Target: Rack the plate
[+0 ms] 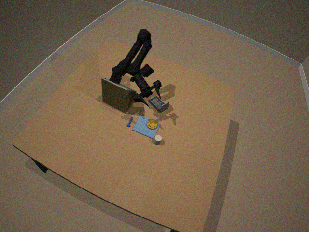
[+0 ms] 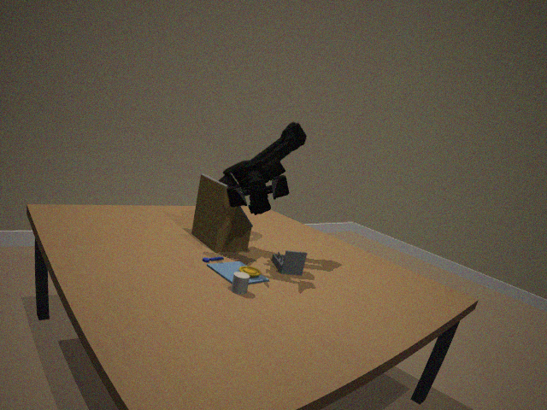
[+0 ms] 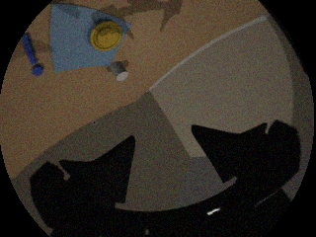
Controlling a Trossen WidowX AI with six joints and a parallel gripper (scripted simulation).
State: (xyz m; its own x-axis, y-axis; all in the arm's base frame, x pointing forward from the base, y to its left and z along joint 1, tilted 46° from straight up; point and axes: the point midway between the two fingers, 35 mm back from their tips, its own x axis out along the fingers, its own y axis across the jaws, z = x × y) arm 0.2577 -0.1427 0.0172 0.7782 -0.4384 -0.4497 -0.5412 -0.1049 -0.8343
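My gripper tip is now 2 cm short of the yellow plate and 22 cm above it. The rest, counted from my gripper tip: blue spoon: 13 cm behind, 3 cm to the right, 23 cm below; light blue mat: 2 cm behind, 2 cm to the right, 23 cm below; white cup: 8 cm ahead, 11 cm to the right, 21 cm below.
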